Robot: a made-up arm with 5 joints. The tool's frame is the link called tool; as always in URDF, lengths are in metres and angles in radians. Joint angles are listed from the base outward.
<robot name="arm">
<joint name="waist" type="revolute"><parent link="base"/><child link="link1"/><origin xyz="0.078 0 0.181" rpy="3.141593 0 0"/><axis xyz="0 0 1"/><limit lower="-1.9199" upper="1.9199"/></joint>
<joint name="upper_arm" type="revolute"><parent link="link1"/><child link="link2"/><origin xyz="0.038 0.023 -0.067" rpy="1.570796 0 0"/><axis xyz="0 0 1"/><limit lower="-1.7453" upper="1.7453"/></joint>
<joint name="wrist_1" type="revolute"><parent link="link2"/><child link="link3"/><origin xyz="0.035 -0.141 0"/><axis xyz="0 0 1"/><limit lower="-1.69" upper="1.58"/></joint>
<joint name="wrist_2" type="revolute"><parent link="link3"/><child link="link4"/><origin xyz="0.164 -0.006 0"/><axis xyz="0 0 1"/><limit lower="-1.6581" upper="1.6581"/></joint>
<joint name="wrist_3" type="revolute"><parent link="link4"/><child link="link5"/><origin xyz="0.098 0 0.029" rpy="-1.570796 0 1.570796"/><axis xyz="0 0 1"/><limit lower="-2.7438" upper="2.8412"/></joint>
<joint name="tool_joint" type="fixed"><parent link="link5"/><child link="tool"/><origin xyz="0 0 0" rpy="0 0 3.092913"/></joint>
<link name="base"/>
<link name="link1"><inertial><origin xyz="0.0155 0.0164 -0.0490"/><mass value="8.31"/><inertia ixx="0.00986" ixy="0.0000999" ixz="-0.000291" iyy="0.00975" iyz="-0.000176" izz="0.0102"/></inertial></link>
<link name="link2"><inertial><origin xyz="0.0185 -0.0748 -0.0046"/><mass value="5.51"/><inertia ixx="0.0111" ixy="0.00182" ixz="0" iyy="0.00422" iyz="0" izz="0.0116"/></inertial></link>
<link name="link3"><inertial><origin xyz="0.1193 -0.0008 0.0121"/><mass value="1.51"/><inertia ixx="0.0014" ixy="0.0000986" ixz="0" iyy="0.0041" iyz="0" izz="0.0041"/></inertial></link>
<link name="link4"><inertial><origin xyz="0.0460 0.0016 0.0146"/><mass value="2.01"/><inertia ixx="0.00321" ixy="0" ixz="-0.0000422" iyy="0.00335" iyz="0" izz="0.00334"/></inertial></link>
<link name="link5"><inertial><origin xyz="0.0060 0.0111 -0.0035"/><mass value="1.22"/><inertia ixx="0.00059" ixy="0" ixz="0" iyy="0.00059" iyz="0" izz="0.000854"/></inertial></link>
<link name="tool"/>
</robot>
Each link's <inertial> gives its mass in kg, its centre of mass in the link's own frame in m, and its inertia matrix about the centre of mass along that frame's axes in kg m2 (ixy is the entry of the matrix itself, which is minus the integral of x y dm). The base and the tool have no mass. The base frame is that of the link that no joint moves.
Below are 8 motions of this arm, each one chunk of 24 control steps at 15 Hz.
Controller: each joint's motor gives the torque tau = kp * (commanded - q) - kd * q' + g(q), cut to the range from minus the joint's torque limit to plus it. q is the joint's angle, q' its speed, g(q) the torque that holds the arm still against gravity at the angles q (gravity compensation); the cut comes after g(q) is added. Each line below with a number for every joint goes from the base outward.
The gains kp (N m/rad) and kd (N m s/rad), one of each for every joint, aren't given. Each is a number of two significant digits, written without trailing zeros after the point. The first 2 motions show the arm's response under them.
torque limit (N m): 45 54 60 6.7 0.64
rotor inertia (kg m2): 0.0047 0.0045 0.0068 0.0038 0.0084
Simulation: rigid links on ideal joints. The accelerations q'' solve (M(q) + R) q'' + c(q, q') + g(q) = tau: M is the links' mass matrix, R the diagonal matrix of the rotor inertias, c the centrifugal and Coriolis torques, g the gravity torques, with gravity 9.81 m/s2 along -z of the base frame. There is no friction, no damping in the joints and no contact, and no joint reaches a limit. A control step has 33 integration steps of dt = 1/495 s. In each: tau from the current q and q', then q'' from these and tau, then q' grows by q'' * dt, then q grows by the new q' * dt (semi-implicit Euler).
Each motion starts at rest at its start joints. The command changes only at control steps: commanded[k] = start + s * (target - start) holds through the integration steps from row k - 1 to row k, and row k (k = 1, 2, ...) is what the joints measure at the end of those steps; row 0 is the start. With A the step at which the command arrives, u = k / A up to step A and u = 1 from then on. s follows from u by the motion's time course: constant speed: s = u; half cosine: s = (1 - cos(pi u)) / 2; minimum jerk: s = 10 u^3 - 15 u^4 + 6 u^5; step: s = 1 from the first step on.
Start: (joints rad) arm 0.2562 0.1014 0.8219 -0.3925 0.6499
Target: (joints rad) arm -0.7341 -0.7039 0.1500 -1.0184 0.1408
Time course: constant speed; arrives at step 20
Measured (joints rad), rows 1 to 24:
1: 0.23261 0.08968 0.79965 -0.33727 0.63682
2: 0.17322 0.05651 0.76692 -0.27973 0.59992
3: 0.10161 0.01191 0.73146 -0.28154 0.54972
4: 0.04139 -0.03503 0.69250 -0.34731 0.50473
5: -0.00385 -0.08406 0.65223 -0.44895 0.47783
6: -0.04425 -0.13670 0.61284 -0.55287 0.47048
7: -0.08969 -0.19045 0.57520 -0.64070 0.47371
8: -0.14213 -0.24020 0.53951 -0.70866 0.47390
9: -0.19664 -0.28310 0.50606 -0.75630 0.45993
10: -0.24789 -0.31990 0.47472 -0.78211 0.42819
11: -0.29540 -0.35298 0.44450 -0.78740 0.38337
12: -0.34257 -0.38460 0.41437 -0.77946 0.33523
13: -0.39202 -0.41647 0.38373 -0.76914 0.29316
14: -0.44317 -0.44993 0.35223 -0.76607 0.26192
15: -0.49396 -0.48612 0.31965 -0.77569 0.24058
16: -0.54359 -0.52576 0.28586 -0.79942 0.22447
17: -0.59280 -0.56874 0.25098 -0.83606 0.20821
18: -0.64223 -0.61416 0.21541 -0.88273 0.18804
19: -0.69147 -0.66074 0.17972 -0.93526 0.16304
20: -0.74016 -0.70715 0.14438 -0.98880 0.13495
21: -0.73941 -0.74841 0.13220 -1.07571 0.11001
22: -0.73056 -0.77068 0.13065 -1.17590 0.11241
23: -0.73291 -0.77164 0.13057 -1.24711 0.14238
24: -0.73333 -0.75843 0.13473 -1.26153 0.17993
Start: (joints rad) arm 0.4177 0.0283 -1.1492 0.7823 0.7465
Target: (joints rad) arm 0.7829 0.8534 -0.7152 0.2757 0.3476
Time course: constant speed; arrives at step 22
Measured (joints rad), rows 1 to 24:
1: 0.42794 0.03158 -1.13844 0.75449 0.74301
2: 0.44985 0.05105 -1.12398 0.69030 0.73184
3: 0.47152 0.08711 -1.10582 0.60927 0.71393
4: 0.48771 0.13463 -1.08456 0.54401 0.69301
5: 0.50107 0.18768 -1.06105 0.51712 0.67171
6: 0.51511 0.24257 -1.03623 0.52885 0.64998
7: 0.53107 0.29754 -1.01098 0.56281 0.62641
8: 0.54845 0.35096 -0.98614 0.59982 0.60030
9: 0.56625 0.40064 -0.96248 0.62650 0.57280
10: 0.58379 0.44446 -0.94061 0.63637 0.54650
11: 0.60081 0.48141 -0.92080 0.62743 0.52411
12: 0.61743 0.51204 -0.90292 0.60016 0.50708
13: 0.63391 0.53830 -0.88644 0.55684 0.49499
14: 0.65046 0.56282 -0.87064 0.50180 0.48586
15: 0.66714 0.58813 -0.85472 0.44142 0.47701
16: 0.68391 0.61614 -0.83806 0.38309 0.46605
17: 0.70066 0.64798 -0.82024 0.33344 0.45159
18: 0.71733 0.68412 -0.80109 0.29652 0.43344
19: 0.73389 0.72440 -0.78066 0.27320 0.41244
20: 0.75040 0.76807 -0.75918 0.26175 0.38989
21: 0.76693 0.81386 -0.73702 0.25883 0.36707
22: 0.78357 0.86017 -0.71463 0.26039 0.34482
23: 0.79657 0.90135 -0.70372 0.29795 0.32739
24: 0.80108 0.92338 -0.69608 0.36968 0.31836
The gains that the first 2 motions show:
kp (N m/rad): 80 36 70 2.1 1.2
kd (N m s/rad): 2.3 0.98 1.9 0.12 0.029
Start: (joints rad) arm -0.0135 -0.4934 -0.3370 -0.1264 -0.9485
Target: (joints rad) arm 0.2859 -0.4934 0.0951 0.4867 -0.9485
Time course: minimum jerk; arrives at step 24
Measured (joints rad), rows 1 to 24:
1: -0.01334 -0.49350 -0.33674 -0.12655 -0.94855
2: -0.01217 -0.49416 -0.33505 -0.12726 -0.94885
3: -0.00891 -0.49575 -0.33078 -0.12783 -0.94951
4: -0.00295 -0.49829 -0.32309 -0.12655 -0.95025
5: 0.00594 -0.50143 -0.31139 -0.12149 -0.95070
6: 0.01783 -0.50452 -0.29537 -0.11079 -0.95067
7: 0.03260 -0.50681 -0.27494 -0.09269 -0.95022
8: 0.05001 -0.50768 -0.25025 -0.06568 -0.94960
9: 0.06967 -0.50670 -0.22172 -0.02885 -0.94913
10: 0.09112 -0.50379 -0.18998 0.01789 -0.94899
11: 0.11383 -0.49918 -0.15587 0.07353 -0.94916
12: 0.13723 -0.49345 -0.12039 0.13609 -0.94943
13: 0.16070 -0.48744 -0.08467 0.20271 -0.94954
14: 0.18360 -0.48213 -0.04995 0.26997 -0.94929
15: 0.20528 -0.47840 -0.01742 0.33413 -0.94867
16: 0.22512 -0.47684 0.01182 0.39153 -0.94785
17: 0.24258 -0.47752 0.03693 0.43903 -0.94709
18: 0.25723 -0.47999 0.05737 0.47455 -0.94662
19: 0.26882 -0.48340 0.07304 0.49749 -0.94651
20: 0.27730 -0.48679 0.08413 0.50895 -0.94670
21: 0.28280 -0.48946 0.09113 0.51137 -0.94702
22: 0.28568 -0.49114 0.09473 0.50788 -0.94733
23: 0.28652 -0.49202 0.09580 0.50139 -0.94759
24: 0.28619 -0.49259 0.09549 0.49393 -0.94792

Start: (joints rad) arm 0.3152 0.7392 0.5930 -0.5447 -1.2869
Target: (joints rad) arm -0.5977 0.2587 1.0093 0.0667 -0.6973
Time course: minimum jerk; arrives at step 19
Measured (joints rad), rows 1 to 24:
1: 0.31467 0.73874 0.59355 -0.54467 -1.28653
2: 0.31042 0.73546 0.59716 -0.54356 -1.28358
3: 0.29623 0.72607 0.60610 -0.53712 -1.27377
4: 0.26597 0.70843 0.62115 -0.52159 -1.25318
5: 0.21701 0.68216 0.64227 -0.49709 -1.22067
6: 0.15105 0.64792 0.66916 -0.46615 -1.17813
7: 0.07246 0.60693 0.70124 -0.43064 -1.12872
8: -0.01419 0.56087 0.73755 -0.39067 -1.07505
9: -0.10526 0.51198 0.77672 -0.34539 -1.01855
10: -0.19760 0.46294 0.81722 -0.29408 -0.96029
11: -0.28764 0.41641 0.85748 -0.23652 -0.90200
12: -0.37111 0.37457 0.89591 -0.17308 -0.84633
13: -0.44393 0.33896 0.93092 -0.10530 -0.79630
14: -0.50330 0.31045 0.96096 -0.03659 -0.75460
15: -0.54803 0.28926 0.98471 0.02759 -0.72309
16: -0.57812 0.27508 1.00137 0.08073 -0.70261
17: -0.59468 0.26708 1.01087 0.11685 -0.69280
18: -0.60020 0.26381 1.01422 0.13235 -0.69181
19: -0.59910 0.26303 1.01358 0.12751 -0.69623
20: -0.59704 0.26196 1.01173 0.10742 -0.70148
21: -0.59690 0.25962 1.00969 0.08180 -0.70385
22: -0.59775 0.25698 1.00786 0.05849 -0.70230
23: -0.59808 0.25522 1.00674 0.04194 -0.69816
24: -0.59781 0.25486 1.00652 0.03457 -0.69373

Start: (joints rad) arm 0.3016 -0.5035 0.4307 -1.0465 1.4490
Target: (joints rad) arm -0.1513 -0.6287 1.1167 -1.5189 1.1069
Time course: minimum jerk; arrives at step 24
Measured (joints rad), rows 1 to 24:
1: 0.30138 -0.50369 0.43113 -1.04672 1.44891
2: 0.29980 -0.50486 0.43401 -1.04844 1.44817
3: 0.29514 -0.50744 0.44149 -1.05381 1.44574
4: 0.28627 -0.51123 0.45489 -1.06448 1.44046
5: 0.27279 -0.51596 0.47498 -1.08066 1.43145
6: 0.25472 -0.52142 0.50212 -1.10121 1.41823
7: 0.23225 -0.52745 0.53613 -1.12455 1.40078
8: 0.20568 -0.53388 0.57645 -1.14937 1.37952
9: 0.17559 -0.54062 0.62219 -1.17495 1.35516
10: 0.14273 -0.54768 0.67218 -1.20104 1.32857
11: 0.10799 -0.55515 0.72503 -1.22785 1.30066
12: 0.07231 -0.56314 0.77921 -1.25586 1.27225
13: 0.03672 -0.57168 0.83314 -1.28567 1.24415
14: 0.00223 -0.58063 0.88528 -1.31760 1.21716
15: -0.03019 -0.58973 0.93421 -1.35141 1.19205
16: -0.05969 -0.59856 0.97867 -1.38612 1.16953
17: -0.08556 -0.60670 1.01764 -1.42009 1.15016
18: -0.10728 -0.61374 1.05034 -1.45133 1.13430
19: -0.12451 -0.61941 1.07631 -1.47792 1.12205
20: -0.13720 -0.62358 1.09544 -1.49844 1.11331
21: -0.14554 -0.62629 1.10800 -1.51226 1.10781
22: -0.15005 -0.62777 1.11479 -1.51971 1.10511
23: -0.15162 -0.62837 1.11713 -1.52203 1.10467
24: -0.15152 -0.62859 1.11698 -1.52120 1.10569

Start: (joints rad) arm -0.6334 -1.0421 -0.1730 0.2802 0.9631
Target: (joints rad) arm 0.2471 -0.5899 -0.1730 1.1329 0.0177
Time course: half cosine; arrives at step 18
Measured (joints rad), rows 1 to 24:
1: -0.62661 -1.04096 -0.17373 0.28045 0.96116
2: -0.60642 -1.03665 -0.17565 0.28165 0.95183
3: -0.57355 -1.02727 -0.17815 0.28611 0.92838
4: -0.52915 -1.01111 -0.18056 0.29844 0.88632
5: -0.47456 -0.98700 -0.18223 0.32424 0.82547
6: -0.41142 -0.95442 -0.18267 0.36803 0.74963
7: -0.34165 -0.91363 -0.18161 0.43166 0.66449
8: -0.26745 -0.86581 -0.17898 0.51385 0.57528
9: -0.19112 -0.81321 -0.17500 0.61064 0.48545
10: -0.11480 -0.75922 -0.17020 0.71623 0.39681
11: -0.04047 -0.70797 -0.16545 0.82373 0.31061
12: 0.02976 -0.66364 -0.16179 0.92575 0.22874
13: 0.09359 -0.62950 -0.16014 1.01505 0.15427
14: 0.14871 -0.60688 -0.16089 1.08555 0.09095
15: 0.19310 -0.59471 -0.16362 1.13370 0.04221
16: 0.22533 -0.59009 -0.16724 1.15954 0.01007
17: 0.24456 -0.58957 -0.17044 1.16649 -0.00526
18: 0.25035 -0.59079 -0.17226 1.15993 -0.00510
19: 0.24797 -0.59200 -0.17324 1.14642 0.00626
20: 0.24620 -0.59218 -0.17392 1.13185 0.02106
21: 0.24687 -0.59162 -0.17407 1.12056 0.03184
22: 0.24741 -0.59081 -0.17390 1.11549 0.03462
23: 0.24719 -0.59010 -0.17358 1.11683 0.02953
24: 0.24700 -0.58960 -0.17319 1.12268 0.02017

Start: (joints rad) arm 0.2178 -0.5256 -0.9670 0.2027 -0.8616
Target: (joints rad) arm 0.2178 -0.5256 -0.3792 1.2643 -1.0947
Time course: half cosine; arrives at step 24
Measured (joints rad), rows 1 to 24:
1: 0.21783 -0.52659 -0.96487 0.20232 -0.86182
2: 0.21792 -0.52948 -0.95838 0.20324 -0.86301
3: 0.21804 -0.53381 -0.94741 0.20915 -0.86619
4: 0.21816 -0.53864 -0.93190 0.22264 -0.87212
5: 0.21827 -0.54279 -0.91183 0.24533 -0.88099
6: 0.21835 -0.54525 -0.88728 0.27851 -0.89238
7: 0.21839 -0.54532 -0.85850 0.32315 -0.90551
8: 0.21837 -0.54276 -0.82589 0.37964 -0.91962
9: 0.21831 -0.53772 -0.79000 0.44740 -0.93421
10: 0.21822 -0.53077 -0.75156 0.52478 -0.94912
11: 0.21811 -0.52282 -0.71141 0.60922 -0.96437
12: 0.21799 -0.51502 -0.67053 0.69749 -0.97999
13: 0.21788 -0.50863 -0.62992 0.78605 -0.99585
14: 0.21779 -0.50472 -0.59061 0.87131 -1.01159
15: 0.21774 -0.50396 -0.55350 0.95004 -1.02675
16: 0.21773 -0.50633 -0.51931 1.01977 -1.04086
17: 0.21778 -0.51110 -0.48848 1.07924 -1.05361
18: 0.21785 -0.51687 -0.46117 1.12864 -1.06485
19: 0.21792 -0.52204 -0.43738 1.16938 -1.07455
20: 0.21796 -0.52526 -0.41710 1.20347 -1.08274
21: 0.21795 -0.52585 -0.40045 1.23266 -1.08936
22: 0.21789 -0.52405 -0.38772 1.25773 -1.09428
23: 0.21779 -0.52085 -0.37939 1.27814 -1.09729
24: 0.21769 -0.51759 -0.37598 1.29219 -1.09821

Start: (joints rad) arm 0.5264 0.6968 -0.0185 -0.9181 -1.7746
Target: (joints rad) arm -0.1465 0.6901 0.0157 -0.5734 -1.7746
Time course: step
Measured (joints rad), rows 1 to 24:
1: 0.35565 0.66988 -0.00173 -0.81400 -1.70130
2: -0.02326 0.68032 -0.05857 -0.63333 -1.58790
3: -0.37271 0.69429 -0.05012 -0.62557 -1.60386
4: -0.53272 0.69706 0.00136 -0.65910 -1.79448
5: -0.46135 0.70742 0.01753 -0.61082 -2.03580
6: -0.24679 0.72462 0.00053 -0.54104 -2.14596
7: -0.03236 0.72449 0.00150 -0.53028 -2.04881
8: 0.07377 0.70540 0.01714 -0.54164 -1.79987
9: 0.04209 0.68734 0.01887 -0.54096 -1.53070
10: -0.07776 0.68180 0.00759 -0.55898 -1.39030
11: -0.20261 0.68161 0.00308 -0.60661 -1.46160
12: -0.26876 0.67979 0.00780 -0.64247 -1.70274
13: -0.25759 0.67908 0.01102 -0.64381 -1.97037
14: -0.19333 0.68153 0.01022 -0.62742 -2.11301
15: -0.12093 0.68429 0.01094 -0.61173 -2.06672
16: -0.07902 0.68592 0.01405 -0.59698 -1.87718
17: -0.08166 0.68815 0.01609 -0.57886 -1.65667
18: -0.11643 0.69212 0.01637 -0.56181 -1.52116
19: -0.15750 0.69651 0.01679 -0.55154 -1.53173
20: -0.18254 0.69945 0.01789 -0.54597 -1.66605
21: -0.18316 0.70021 0.01855 -0.54231 -1.83809
22: -0.16531 0.69881 0.01813 -0.54337 -1.95265
23: -0.14261 0.69537 0.01709 -0.55184 -1.95895
24: -0.12773 0.69060 0.01590 -0.56526 -1.87041

